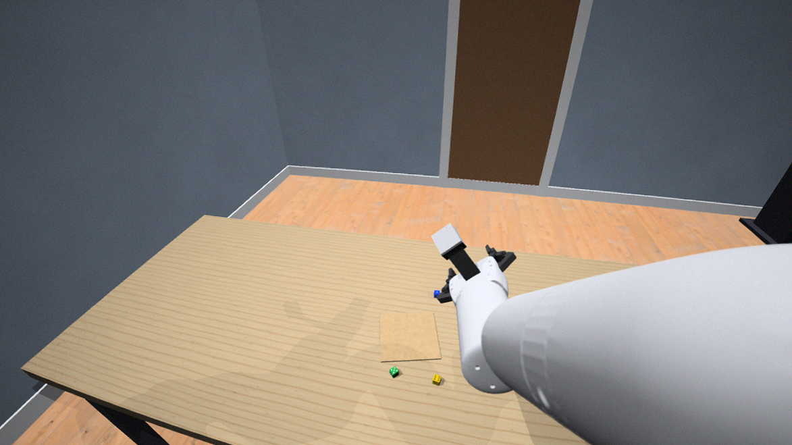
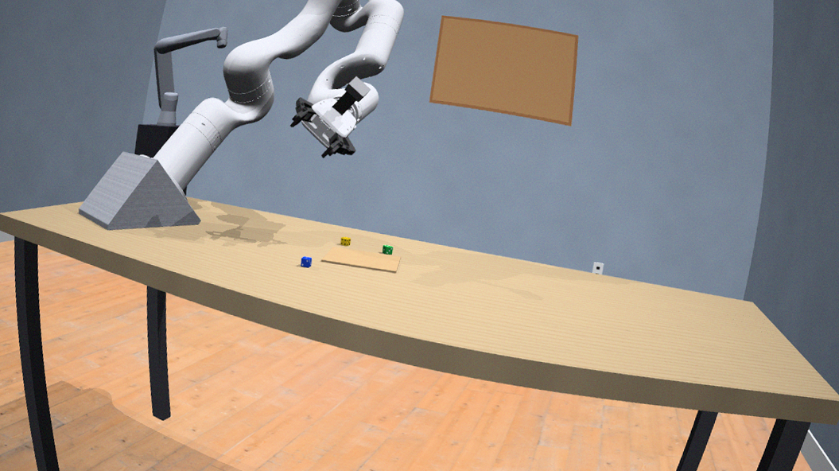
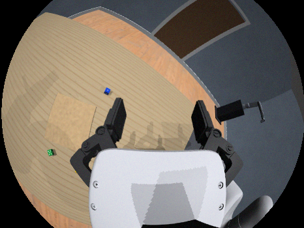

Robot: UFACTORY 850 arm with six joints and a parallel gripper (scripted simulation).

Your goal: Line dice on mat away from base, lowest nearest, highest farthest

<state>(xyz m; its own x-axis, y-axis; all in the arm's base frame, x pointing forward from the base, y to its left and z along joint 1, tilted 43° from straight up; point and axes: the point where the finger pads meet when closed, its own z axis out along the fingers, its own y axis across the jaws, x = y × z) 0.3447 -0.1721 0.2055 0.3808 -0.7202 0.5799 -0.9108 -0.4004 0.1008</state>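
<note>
Right now the blue die is 70 mm ahead of my hand, 110 mm to the right of it and 220 mm below it. From my hand the other things lie so: yellow die: 50 mm ahead, 140 mm to the left, 220 mm below; then tan mat: 130 mm ahead, 30 mm to the left, 230 mm below; then green die: 140 mm ahead, 140 mm to the left, 220 mm below.
</note>
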